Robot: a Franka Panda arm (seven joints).
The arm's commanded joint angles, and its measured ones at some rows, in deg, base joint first. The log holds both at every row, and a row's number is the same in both.
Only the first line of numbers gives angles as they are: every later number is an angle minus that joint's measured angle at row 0.
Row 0, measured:
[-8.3, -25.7, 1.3, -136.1, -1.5, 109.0, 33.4]
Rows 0 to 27, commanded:
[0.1, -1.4, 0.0, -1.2, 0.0, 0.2, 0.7]
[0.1, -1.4, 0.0, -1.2, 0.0, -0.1, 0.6]
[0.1, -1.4, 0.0, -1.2, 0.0, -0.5, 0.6]
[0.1, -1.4, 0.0, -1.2, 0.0, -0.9, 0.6]
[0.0, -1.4, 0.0, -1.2, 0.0, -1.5, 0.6]
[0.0, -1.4, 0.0, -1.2, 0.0, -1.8, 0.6]
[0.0, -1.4, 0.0, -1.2, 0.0, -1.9, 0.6]
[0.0, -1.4, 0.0, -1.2, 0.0, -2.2, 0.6]
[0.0, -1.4, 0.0, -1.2, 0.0, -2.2, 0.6]
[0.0, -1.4, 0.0, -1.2, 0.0, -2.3, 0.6]
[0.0, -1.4, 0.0, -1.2, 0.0, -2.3, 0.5]
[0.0, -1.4, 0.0, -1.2, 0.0, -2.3, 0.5]
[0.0, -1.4, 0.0, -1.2, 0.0, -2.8, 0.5]
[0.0, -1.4, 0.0, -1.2, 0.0, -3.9, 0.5]
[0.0, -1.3, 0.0, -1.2, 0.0, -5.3, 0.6]
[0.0, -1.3, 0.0, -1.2, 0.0, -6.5, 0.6]
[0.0, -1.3, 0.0, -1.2, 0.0, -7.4, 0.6]
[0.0, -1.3, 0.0, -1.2, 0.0, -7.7, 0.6]
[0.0, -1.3, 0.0, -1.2, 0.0, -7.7, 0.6]
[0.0, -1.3, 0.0, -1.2, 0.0, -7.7, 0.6]
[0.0, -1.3, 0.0, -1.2, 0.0, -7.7, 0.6]
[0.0, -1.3, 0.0, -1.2, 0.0, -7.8, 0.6]
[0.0, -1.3, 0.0, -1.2, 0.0, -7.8, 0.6]
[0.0, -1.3, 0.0, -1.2, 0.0, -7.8, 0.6]
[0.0, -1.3, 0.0, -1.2, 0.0, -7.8, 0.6]
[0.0, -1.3, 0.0, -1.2, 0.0, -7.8, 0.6]
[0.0, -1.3, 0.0, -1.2, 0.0, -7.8, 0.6]
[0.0, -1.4, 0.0, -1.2, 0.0, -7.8, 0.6]
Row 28, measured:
[0.0, 0.0, 0.0, -0.5, 0.0, -7.1, 0.0]
